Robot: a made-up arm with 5 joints.
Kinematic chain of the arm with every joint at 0, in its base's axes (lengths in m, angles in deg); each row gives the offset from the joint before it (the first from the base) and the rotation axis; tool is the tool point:
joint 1: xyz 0 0 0.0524 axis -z
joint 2: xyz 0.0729 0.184 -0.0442 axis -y
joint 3: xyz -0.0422 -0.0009 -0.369 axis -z
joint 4: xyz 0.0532 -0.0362 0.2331 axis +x
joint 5: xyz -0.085 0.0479 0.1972 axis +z
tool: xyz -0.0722 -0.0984 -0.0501
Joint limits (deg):
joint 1: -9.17..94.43
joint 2: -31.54..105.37
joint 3: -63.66..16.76
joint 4: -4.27..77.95
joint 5: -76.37..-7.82
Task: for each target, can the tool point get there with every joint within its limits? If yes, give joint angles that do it. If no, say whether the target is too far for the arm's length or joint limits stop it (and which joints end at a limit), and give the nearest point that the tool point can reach.
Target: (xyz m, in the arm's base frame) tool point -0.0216 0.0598 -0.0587
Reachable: yes | joints 36.83 31.37 -25.24 38.78 -53.55
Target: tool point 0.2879 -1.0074 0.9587
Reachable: no: too far | nearest point 0.0528 -0.1847 0.1185 | short by 1.199 m
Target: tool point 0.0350 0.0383 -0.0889
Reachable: yes | joints 26.31 64.53 -45.77 3.02 -31.45
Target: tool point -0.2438 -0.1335 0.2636
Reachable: no: joint limits stop it (at a limit: joint 1, joint 2, joint 4) | nearest point -0.1402 0.0291 0.0966 | short by 0.255 m
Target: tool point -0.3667 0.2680 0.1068
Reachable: no: joint limits stop it (at a limit: joint 1, joint 4, joint 5) | nearest point -0.1500 0.2198 0.0549 | short by 0.228 m
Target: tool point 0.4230 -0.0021 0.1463
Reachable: no: joint limits stop it (at a limit: joint 1, joint 2, joint 3, joint 4, joint 5) | nearest point 0.2951 0.0393 0.0953 | short by 0.144 m
